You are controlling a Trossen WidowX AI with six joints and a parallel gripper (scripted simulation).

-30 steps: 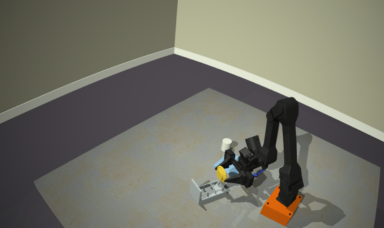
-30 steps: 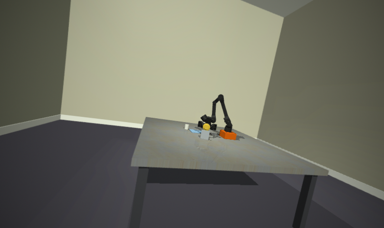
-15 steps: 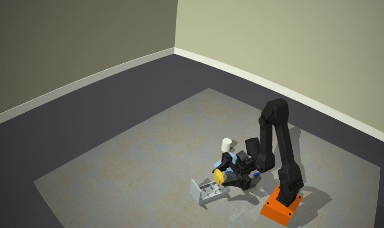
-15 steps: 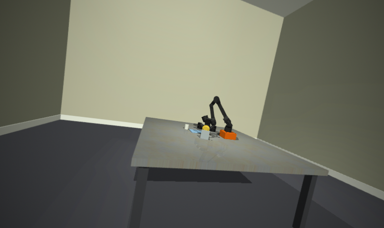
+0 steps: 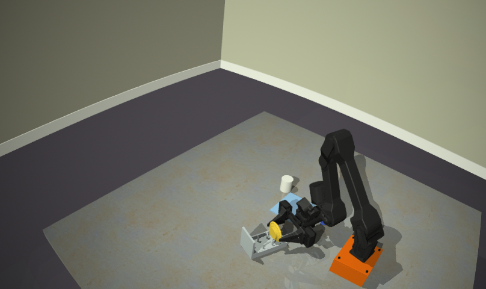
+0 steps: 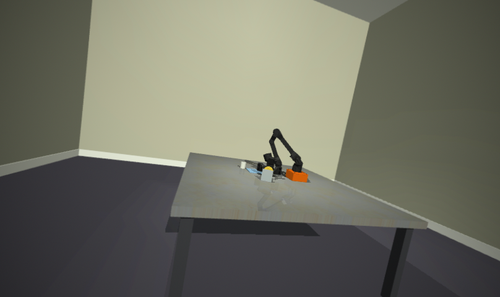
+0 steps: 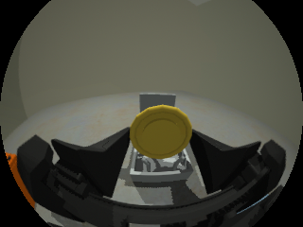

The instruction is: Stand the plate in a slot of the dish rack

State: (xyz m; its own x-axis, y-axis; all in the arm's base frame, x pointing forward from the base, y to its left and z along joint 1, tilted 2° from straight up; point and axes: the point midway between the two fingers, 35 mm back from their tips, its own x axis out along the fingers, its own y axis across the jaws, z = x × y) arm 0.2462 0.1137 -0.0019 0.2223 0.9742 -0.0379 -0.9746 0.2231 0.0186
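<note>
Right now my gripper tip is 10 mm to the left of the yellow plate. From my gripper tip the other things lie so: blue spoon: 40 mm behind, 230 mm to the right, 50 mm below; then light blue mat: 60 mm ahead, 180 mm to the right, 50 mm below; then grey dish rack: 10 mm ahead, 20 mm to the left, 30 mm below.
</note>
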